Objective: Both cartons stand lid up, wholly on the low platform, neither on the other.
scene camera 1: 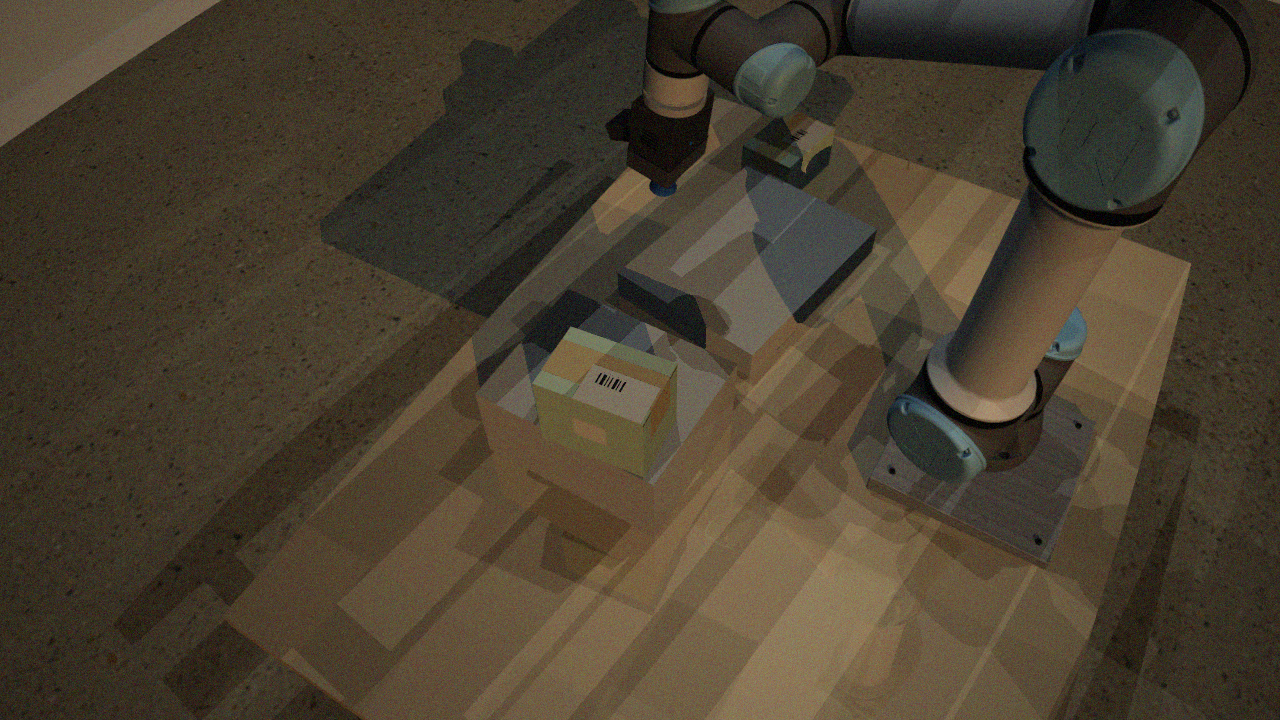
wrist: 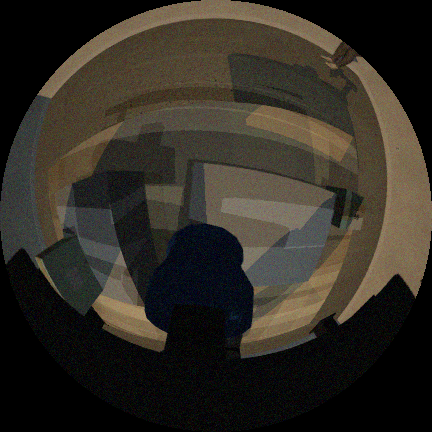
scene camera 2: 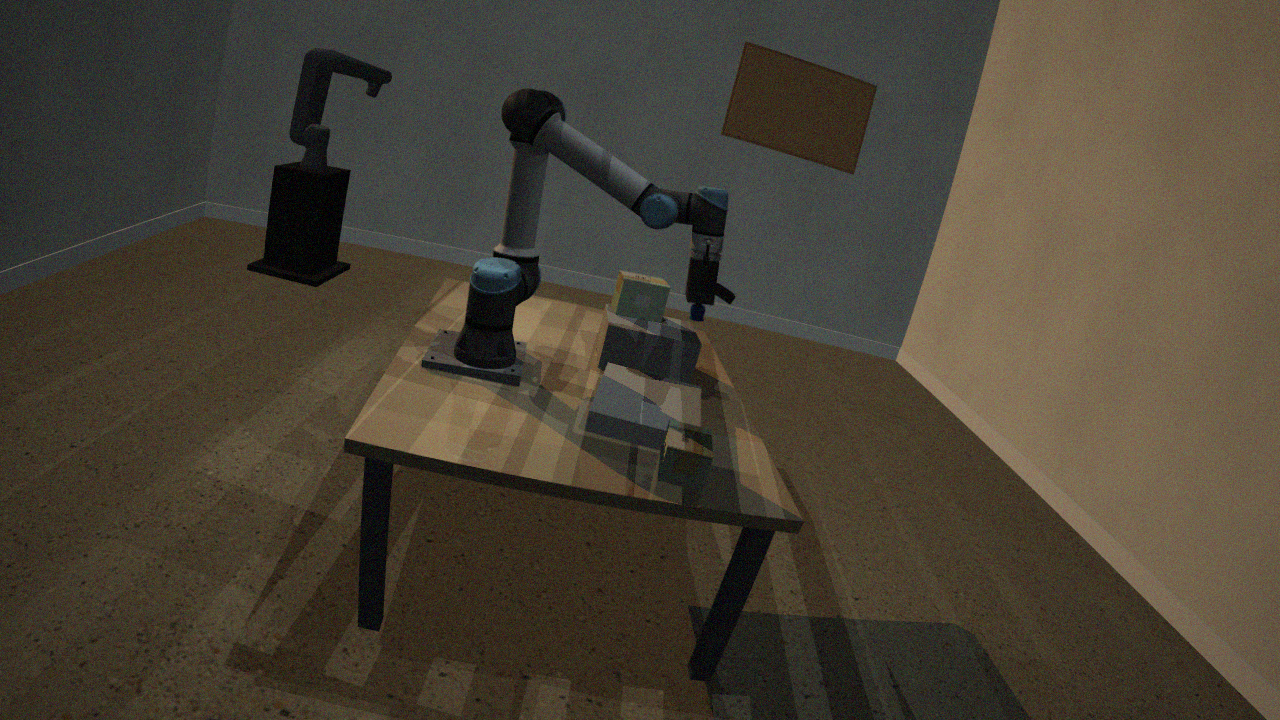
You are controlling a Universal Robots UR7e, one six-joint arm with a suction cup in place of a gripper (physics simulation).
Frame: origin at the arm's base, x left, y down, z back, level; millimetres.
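Seen in the pictures: hand at its tool point: (wrist: 203, 258) (scene camera 2: 696, 319); arm's base at its link origin: (scene camera 2: 484, 356).
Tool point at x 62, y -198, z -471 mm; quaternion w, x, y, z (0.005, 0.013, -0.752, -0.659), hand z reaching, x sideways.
Observation:
Pixels of each thing's middle, then the offset from my tool point to it. Level surfaces: height alone.
- yellow-green carton at the middle of its body: (scene camera 1: 607, 401) (wrist: 66, 275) (scene camera 2: 640, 296) dx +284, dy +49, dz +135 mm
- tall grey block at the middle of its body: (scene camera 1: 609, 407) (wrist: 103, 237) (scene camera 2: 646, 343) dx +229, dy +161, dz +87 mm
- low platform at the middle of its body: (scene camera 1: 749, 261) (wrist: 268, 234) (scene camera 2: 647, 407) dx -125, dy +197, dz +67 mm
- wooden table at its surface level: dy +221 mm
One yellow-green carton (scene camera 1: 581, 429) (scene camera 2: 640, 297) (wrist: 74, 274) stands on the tall grey block (scene camera 1: 707, 383) (scene camera 2: 646, 349) (wrist: 95, 227), barcode label up. The other carton (scene camera 1: 771, 163) (scene camera 2: 687, 454) (wrist: 341, 209) sits low at the far end of the grey slab, off its top, its barcode label also up. I take this flat slab for the low platform (scene camera 1: 725, 259) (scene camera 2: 626, 407) (wrist: 270, 215); its top bears no carton. My suction cup (scene camera 1: 662, 188) (scene camera 2: 697, 312) (wrist: 205, 280) hangs above and beside the platform, with nothing on it. The far carton's base is hard to see in the shadow.
The tall block stands next to the platform on the wooden table (scene camera 1: 805, 626) (scene camera 2: 483, 429). My arm's base plate (scene camera 1: 993, 501) (scene camera 2: 447, 356) is across from them. A second robot on a dark pedestal (scene camera 2: 306, 219) stands far behind. Part of a person (wrist: 344, 54) shows in the wrist view.

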